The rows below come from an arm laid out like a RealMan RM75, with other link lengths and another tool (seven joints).
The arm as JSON. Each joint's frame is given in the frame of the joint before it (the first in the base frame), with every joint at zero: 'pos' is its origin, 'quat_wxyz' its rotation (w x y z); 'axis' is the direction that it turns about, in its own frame. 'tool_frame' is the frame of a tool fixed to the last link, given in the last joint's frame.
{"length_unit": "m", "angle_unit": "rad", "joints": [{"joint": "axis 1", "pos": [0.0, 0.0, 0.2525], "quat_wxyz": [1.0, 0.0, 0.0, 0.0], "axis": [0.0, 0.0, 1.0]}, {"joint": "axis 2", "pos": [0.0, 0.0, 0.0], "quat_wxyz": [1.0, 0.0, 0.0, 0.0], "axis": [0.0, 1.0, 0.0]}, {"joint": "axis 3", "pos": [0.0, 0.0, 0.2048], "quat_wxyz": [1.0, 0.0, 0.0, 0.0], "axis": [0.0, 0.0, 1.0]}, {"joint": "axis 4", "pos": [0.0, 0.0, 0.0], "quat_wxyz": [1.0, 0.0, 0.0, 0.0], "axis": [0.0, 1.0, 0.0]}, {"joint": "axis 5", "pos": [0.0, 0.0, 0.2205], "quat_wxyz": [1.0, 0.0, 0.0, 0.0], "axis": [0.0, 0.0, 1.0]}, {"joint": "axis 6", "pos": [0.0, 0.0, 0.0], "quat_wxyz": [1.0, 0.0, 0.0, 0.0], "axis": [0.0, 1.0, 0.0]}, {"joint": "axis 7", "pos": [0.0, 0.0, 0.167], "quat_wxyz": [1.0, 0.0, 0.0, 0.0], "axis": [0.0, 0.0, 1.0]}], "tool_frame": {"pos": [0.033, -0.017, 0.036], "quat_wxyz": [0.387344, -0.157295, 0.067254, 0.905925]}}
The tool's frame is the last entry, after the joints.
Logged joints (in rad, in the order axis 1, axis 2, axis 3, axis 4, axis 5, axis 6, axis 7), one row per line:
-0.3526 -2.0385 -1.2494 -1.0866 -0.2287 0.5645 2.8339
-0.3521 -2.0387 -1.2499 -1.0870 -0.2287 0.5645 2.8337
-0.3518 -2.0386 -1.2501 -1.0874 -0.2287 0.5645 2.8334
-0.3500 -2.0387 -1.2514 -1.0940 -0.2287 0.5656 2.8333
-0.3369 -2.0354 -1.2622 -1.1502 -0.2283 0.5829 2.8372
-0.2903 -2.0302 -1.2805 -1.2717 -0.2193 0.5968 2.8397
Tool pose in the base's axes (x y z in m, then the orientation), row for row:
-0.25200 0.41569 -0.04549 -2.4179 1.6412 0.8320
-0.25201 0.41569 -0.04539 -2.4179 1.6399 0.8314
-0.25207 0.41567 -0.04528 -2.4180 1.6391 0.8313
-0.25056 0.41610 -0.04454 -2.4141 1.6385 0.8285
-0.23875 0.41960 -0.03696 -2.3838 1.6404 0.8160
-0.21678 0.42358 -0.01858 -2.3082 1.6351 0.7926
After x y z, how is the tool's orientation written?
As a rotation vector, in radians.
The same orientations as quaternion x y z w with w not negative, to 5 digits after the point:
-0.79472 0.53943 0.27346 0.05156
-0.79493 0.53914 0.27334 0.05200
-0.79505 0.53894 0.27334 0.05219
-0.79478 0.53943 0.27276 0.05428
-0.79107 0.54437 0.27079 0.06748
-0.78166 0.55372 0.26841 0.10181

